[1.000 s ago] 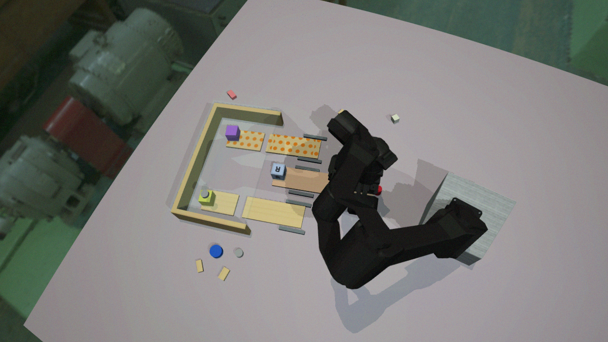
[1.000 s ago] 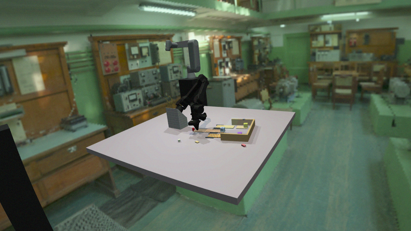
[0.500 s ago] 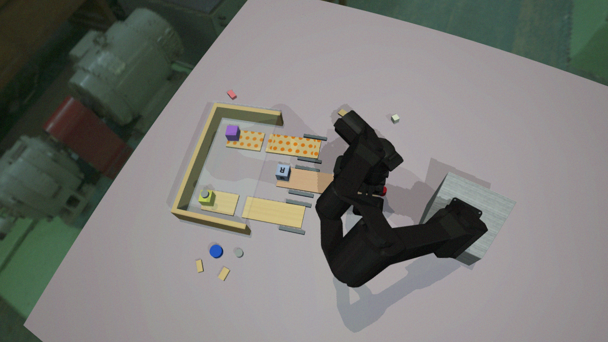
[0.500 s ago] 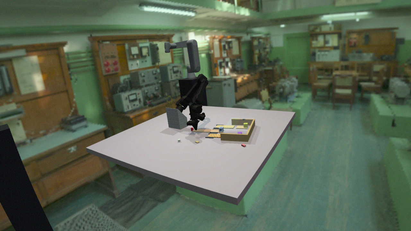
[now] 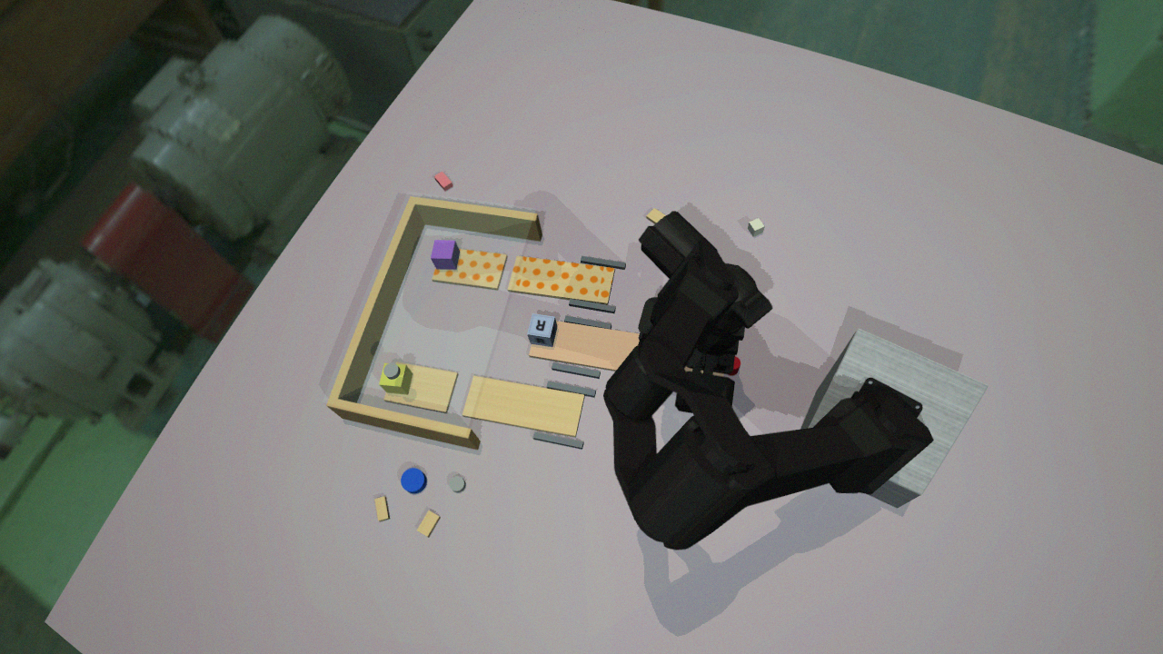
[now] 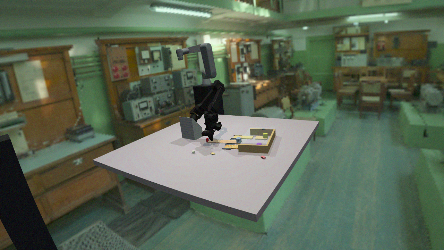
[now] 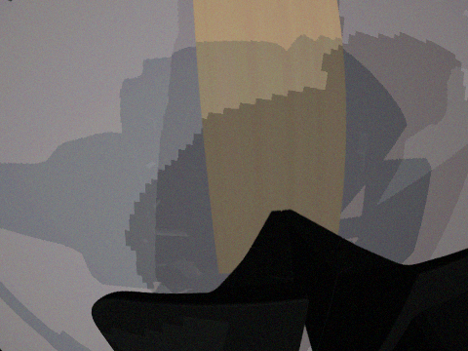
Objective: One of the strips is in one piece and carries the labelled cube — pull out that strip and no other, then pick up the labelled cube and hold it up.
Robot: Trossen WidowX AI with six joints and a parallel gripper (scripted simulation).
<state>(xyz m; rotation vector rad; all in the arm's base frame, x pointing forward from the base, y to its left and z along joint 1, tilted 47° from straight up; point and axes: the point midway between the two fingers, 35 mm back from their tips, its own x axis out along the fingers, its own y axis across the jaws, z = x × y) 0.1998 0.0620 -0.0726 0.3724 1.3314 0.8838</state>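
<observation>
Right now the red knob is 3 cm behind my gripper tip, 1 cm to the right of it and 1 cm above it. Round my gripper tip: blue disc: 24 cm ahead, 31 cm to the left; one-piece strip: 9 cm ahead, 3 cm to the left; white cube: 3 cm ahead, 22 cm to the right.
</observation>
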